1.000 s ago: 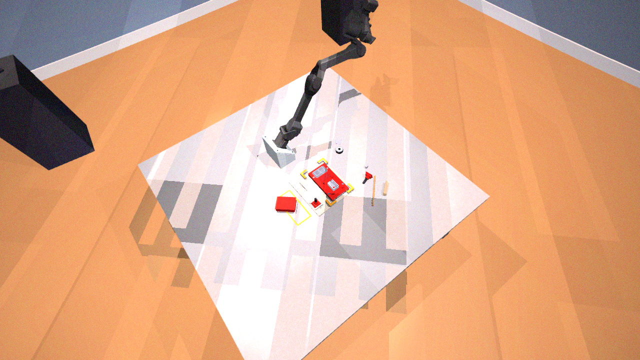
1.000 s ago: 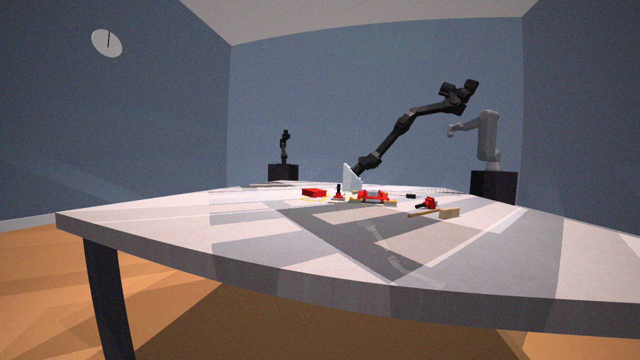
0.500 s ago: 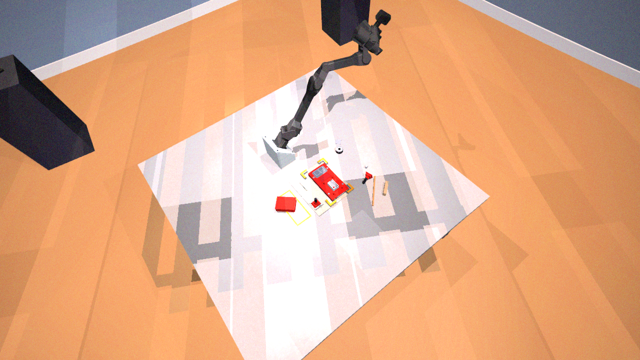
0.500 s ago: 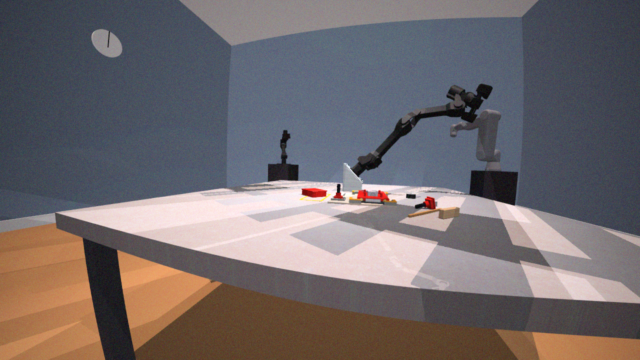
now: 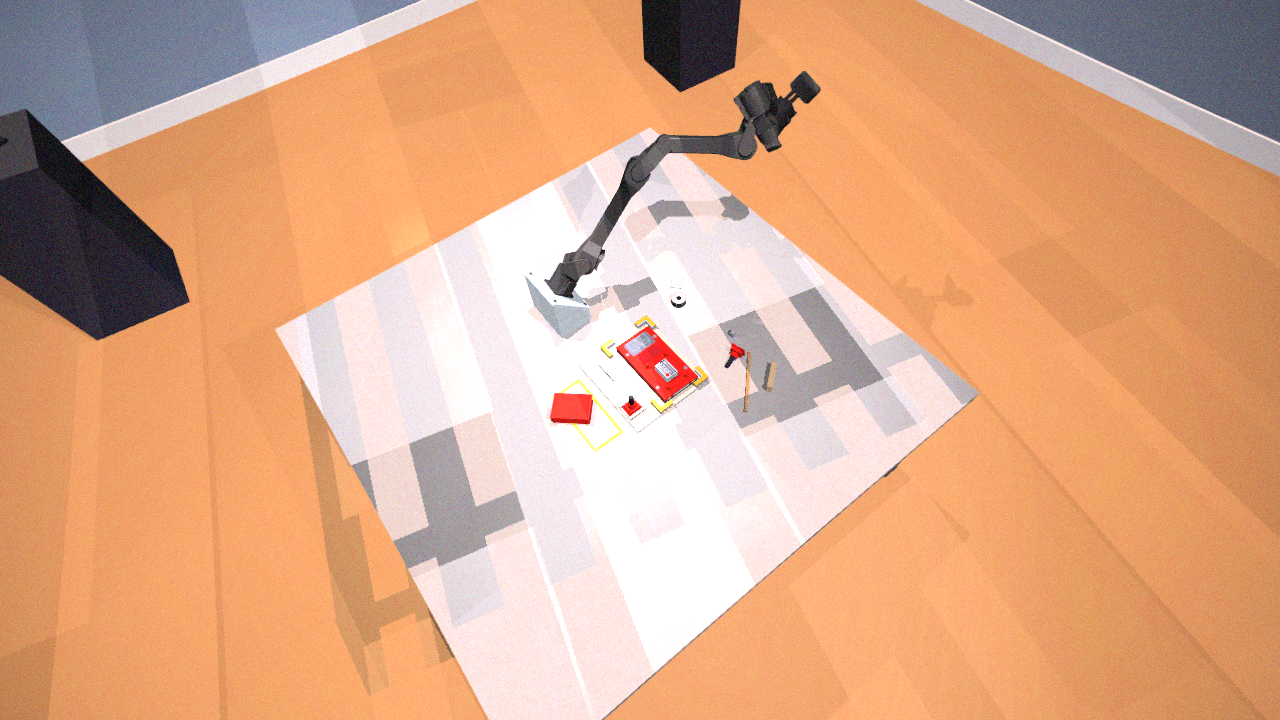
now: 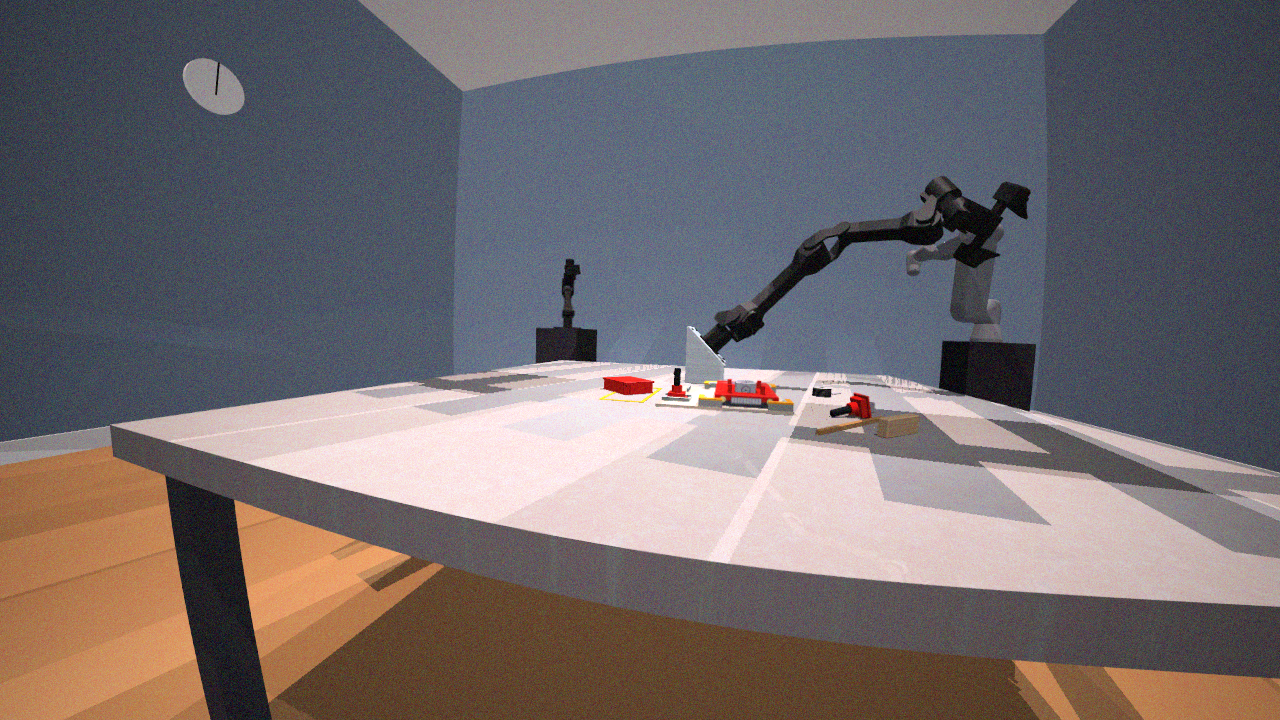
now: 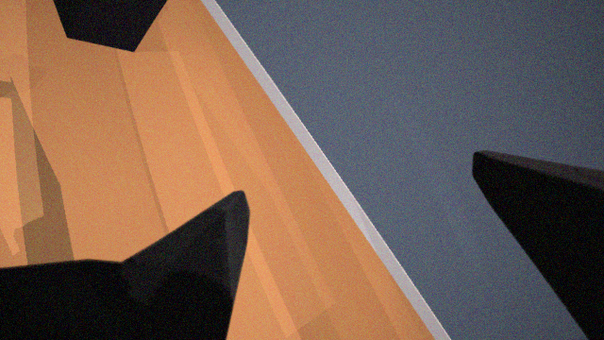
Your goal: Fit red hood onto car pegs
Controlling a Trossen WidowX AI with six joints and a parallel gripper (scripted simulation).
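Now: the red hood 840 mm to the right of my gripper tip, 360 mm below it and 260 mm ahead of it. Also, from my gripper tip: thin wooden stick: 440 mm ahead, 430 mm to the right, 380 mm below; then small wooden block: 460 mm ahead, 380 mm to the right, 370 mm below.
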